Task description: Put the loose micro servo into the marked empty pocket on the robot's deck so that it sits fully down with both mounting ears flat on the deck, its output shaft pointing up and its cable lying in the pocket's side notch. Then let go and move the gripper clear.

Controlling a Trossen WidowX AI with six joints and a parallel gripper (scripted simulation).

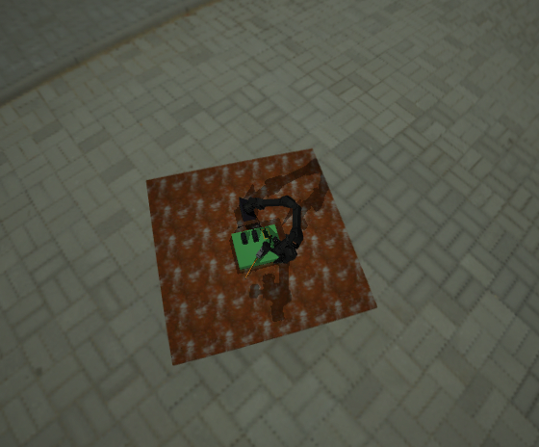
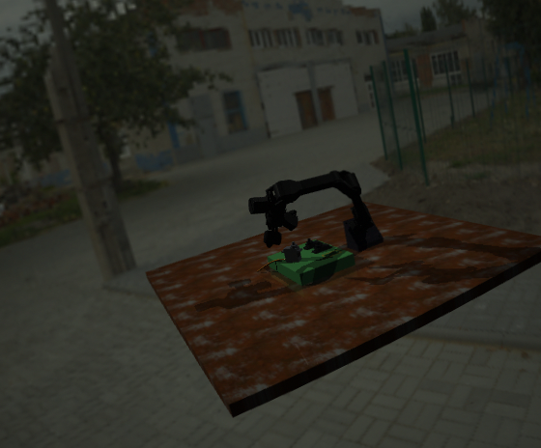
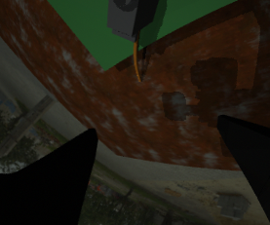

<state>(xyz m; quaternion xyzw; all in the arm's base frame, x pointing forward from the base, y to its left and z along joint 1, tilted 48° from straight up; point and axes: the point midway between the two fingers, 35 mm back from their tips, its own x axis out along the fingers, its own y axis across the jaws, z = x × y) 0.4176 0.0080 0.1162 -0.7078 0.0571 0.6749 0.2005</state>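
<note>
My gripper tip is now 150 mm above the green deck, 110 mm past it and 30 mm to the left of it.
</note>
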